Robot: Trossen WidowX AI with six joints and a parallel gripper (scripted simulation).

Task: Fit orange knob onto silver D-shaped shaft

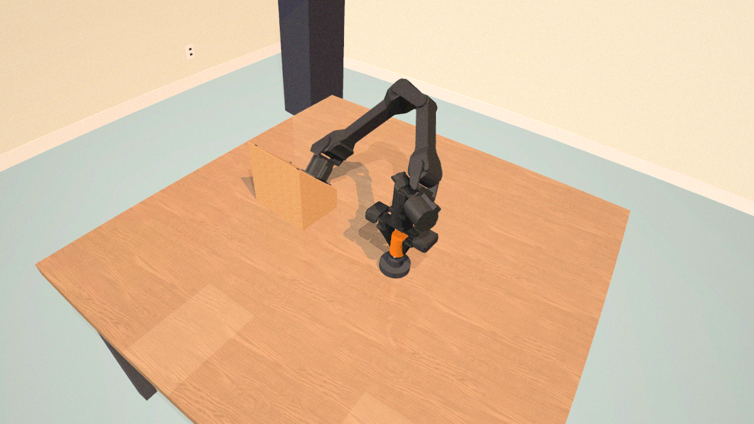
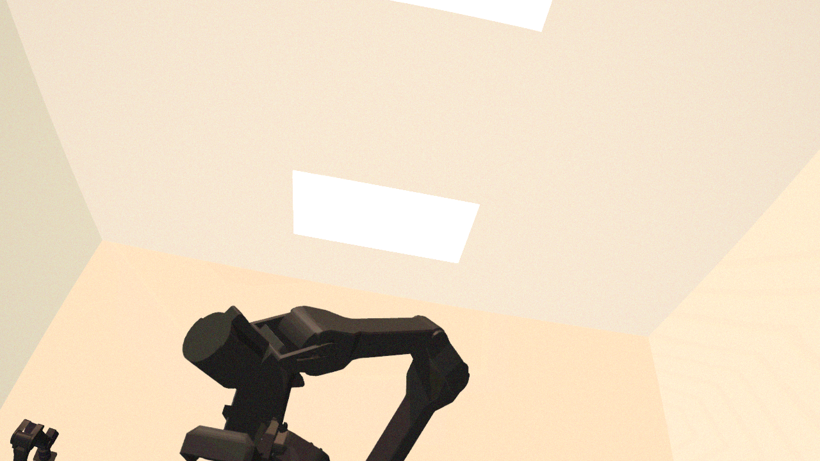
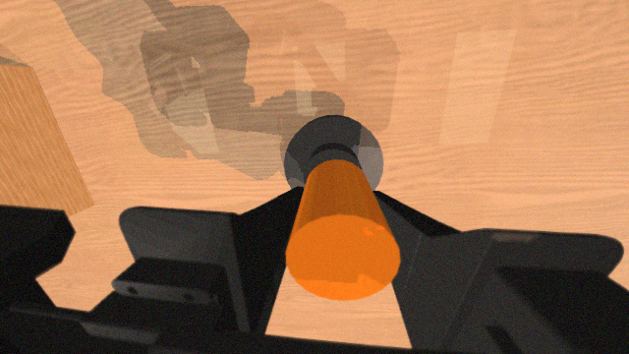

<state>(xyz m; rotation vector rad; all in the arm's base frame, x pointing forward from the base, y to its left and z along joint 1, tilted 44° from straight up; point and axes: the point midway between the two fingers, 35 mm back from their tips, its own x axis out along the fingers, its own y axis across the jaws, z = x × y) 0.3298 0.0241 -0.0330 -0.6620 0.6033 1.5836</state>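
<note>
Right now my gripper tip is 40 mm above the round dark pedestal. Also, from my gripper tip: orange knob: 40 mm above.
</note>
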